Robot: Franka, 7 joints.
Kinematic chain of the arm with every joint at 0, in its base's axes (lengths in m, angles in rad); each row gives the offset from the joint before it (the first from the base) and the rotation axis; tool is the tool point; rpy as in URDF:
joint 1: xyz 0 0 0.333 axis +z
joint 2: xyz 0 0 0 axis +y
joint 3: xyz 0 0 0.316 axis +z
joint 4: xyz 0.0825 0 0 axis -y
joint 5: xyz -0.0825 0 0.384 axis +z
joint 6: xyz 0 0 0 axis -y
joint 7: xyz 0.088 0 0 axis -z
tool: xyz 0 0 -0.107 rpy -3.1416 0 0
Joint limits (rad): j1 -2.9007..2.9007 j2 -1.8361..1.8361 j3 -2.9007..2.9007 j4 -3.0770..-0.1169 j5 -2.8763..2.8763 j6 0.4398..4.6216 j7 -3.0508..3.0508
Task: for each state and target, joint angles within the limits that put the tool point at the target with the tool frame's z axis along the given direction. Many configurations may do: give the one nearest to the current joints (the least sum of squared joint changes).
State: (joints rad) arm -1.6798 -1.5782 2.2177 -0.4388 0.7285 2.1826 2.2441
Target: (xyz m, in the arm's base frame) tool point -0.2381 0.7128 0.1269 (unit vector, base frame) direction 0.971 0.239 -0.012
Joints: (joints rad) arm -1.0144 -1.8294 1.5900 -0.1199 0.0739 1.3893 2.2441
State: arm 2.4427 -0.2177 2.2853 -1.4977 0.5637 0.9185 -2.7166
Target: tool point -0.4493 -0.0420 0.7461 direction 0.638 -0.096 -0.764
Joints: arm 2.3307 0.5889 1.5659 -0.8491 -0.0070 0.4415 -2.7166
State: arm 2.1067 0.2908 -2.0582 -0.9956 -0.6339 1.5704 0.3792
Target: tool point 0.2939 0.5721 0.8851 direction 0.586 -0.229 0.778
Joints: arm 1.5774 0.9431 -1.8810 -0.5939 -0.8294 2.2976 0.3792
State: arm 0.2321 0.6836 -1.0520 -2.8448 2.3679 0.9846 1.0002
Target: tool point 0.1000 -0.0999 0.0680 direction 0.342 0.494 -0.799
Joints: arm 0.6999 0.9090 -0.9321 -3.0770 2.0483 1.6342 1.0002
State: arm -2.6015 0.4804 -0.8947 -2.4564 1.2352 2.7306 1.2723
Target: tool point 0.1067 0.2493 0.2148 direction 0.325 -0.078 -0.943
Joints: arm -2.9007 0.6643 -1.6964 -3.0739 0.9012 2.7136 1.2723
